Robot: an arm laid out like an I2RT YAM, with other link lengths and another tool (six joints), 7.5 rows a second.
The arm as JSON. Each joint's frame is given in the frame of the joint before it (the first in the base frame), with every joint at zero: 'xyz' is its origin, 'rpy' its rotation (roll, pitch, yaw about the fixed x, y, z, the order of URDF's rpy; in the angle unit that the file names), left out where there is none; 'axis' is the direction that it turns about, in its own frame. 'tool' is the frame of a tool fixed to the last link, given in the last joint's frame.
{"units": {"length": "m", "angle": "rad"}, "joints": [
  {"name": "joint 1", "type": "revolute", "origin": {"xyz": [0.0, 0.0, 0.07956]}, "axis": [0.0, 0.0, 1.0]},
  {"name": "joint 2", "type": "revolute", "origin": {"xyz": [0.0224, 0.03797, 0.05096]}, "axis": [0.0, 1.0, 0.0]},
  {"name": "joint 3", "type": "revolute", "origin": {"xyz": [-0.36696, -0.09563, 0.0]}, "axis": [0.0, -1.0, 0.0]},
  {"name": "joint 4", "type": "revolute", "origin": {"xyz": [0.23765, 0.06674, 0.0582]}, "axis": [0.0, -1.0, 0.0]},
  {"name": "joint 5", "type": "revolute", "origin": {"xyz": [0.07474, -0.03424, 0.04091]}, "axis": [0.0, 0.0, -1.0]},
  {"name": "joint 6", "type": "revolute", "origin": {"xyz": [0.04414, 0.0, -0.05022]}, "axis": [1.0, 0.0, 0.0]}
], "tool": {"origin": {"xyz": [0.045, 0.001, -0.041], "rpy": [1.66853, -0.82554, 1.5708]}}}
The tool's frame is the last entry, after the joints.
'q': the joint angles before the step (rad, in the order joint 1, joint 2, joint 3, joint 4, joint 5, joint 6). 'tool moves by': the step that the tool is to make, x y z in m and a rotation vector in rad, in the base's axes. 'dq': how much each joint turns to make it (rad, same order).
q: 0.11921, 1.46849, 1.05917, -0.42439, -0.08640, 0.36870
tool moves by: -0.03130, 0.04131, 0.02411, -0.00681, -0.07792, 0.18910
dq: 0.16632, -0.09995, 0.00038, -0.02824, -0.00001, -0.03205
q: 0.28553, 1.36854, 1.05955, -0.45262, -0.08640, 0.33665
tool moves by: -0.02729, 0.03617, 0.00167, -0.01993, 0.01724, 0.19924
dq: 0.15985, -0.02480, -0.00041, -0.05110, -0.01945, -0.03661
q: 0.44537, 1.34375, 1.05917, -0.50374, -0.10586, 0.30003
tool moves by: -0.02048, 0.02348, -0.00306, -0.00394, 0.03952, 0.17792
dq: 0.10223, 0.00228, 0.00000, -0.04045, -0.06333, -0.04465
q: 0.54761, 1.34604, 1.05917, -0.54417, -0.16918, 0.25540
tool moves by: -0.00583, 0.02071, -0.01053, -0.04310, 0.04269, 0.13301
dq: 0.07743, 0.05151, 0.01221, -0.02937, -0.02671, -0.05113
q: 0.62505, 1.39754, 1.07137, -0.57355, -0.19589, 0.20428
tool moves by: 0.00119, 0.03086, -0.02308, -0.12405, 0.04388, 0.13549
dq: 0.10681, 0.11558, 0.03241, -0.04003, 0.04006, -0.06408
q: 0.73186, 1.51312, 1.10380, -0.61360, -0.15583, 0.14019
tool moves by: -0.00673, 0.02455, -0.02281, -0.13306, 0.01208, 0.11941
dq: 0.10452, 0.09080, 0.01451, -0.03282, 0.06828, -0.05417
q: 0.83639, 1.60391, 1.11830, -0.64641, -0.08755, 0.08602
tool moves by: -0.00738, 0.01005, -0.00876, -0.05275, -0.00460, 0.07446
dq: 0.05340, 0.02899, -0.00078, -0.00991, 0.02594, -0.03471
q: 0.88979, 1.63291, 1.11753, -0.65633, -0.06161, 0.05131
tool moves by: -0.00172, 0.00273, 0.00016, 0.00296, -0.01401, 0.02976
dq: 0.01335, -0.00228, -0.00226, 0.00990, 0.00191, -0.01870
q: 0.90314, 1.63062, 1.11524, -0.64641, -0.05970, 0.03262
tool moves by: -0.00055, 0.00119, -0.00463, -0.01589, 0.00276, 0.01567
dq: 0.00649, 0.01145, -0.00573, 0.00230, 0.00343, -0.01145
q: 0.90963, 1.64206, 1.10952, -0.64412, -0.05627, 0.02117
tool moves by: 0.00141, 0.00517, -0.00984, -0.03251, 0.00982, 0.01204
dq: 0.01068, 0.03509, -0.00003, 0.00307, 0.01069, -0.00572
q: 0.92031, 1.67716, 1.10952, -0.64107, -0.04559, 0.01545
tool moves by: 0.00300, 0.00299, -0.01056, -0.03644, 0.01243, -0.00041
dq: 0.00191, 0.03701, -0.00001, 0.00040, 0.01221, -0.00191
